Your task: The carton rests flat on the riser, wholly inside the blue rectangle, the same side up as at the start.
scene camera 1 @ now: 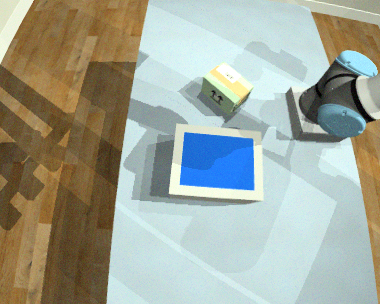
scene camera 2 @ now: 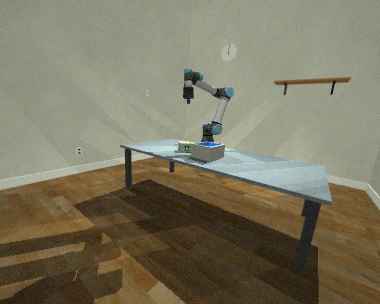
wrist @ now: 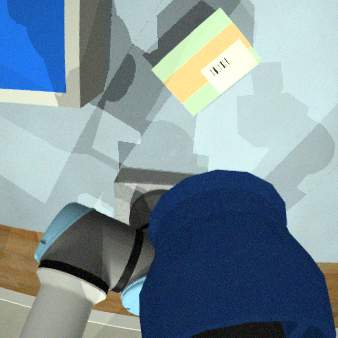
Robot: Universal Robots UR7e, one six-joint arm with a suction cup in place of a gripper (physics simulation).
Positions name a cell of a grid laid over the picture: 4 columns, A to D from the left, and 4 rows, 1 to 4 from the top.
My suction cup (wrist: C3) carries nothing. A carton (scene camera 1: C2) and a riser (scene camera 1: C3) rest on the table.
The carton also shows in the wrist view (wrist: C1). The riser also shows in the wrist view (wrist: A1).
